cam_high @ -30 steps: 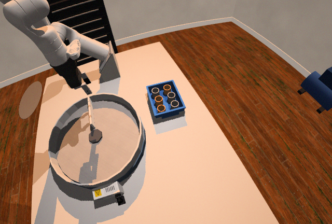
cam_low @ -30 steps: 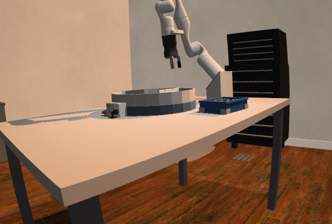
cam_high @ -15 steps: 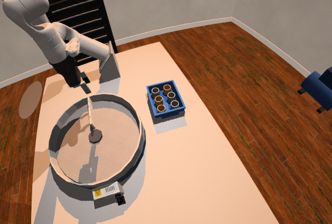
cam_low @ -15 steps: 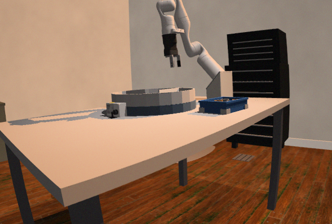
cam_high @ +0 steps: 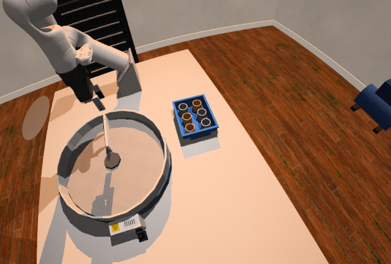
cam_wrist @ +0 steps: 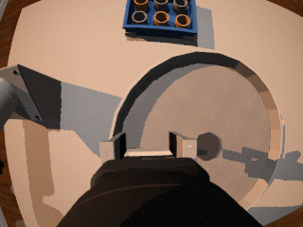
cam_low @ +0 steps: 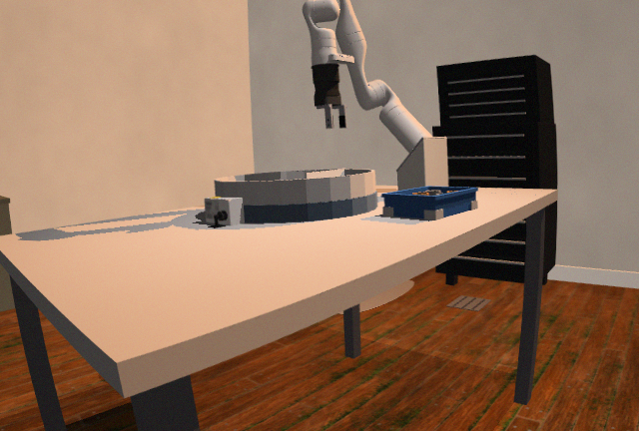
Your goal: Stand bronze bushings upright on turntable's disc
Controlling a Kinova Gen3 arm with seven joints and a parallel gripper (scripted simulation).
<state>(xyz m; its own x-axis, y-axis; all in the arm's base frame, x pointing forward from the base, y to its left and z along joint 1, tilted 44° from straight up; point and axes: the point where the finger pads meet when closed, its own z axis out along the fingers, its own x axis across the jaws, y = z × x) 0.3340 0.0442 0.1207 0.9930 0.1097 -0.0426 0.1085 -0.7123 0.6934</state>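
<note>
Right now the blue crate is 320 mm to the left of my hand, 210 mm below it and 10 mm ahead of it. Also, from my hand: turntable disc (180 mm below, 140 mm ahead, 30 mm to the right).
</note>
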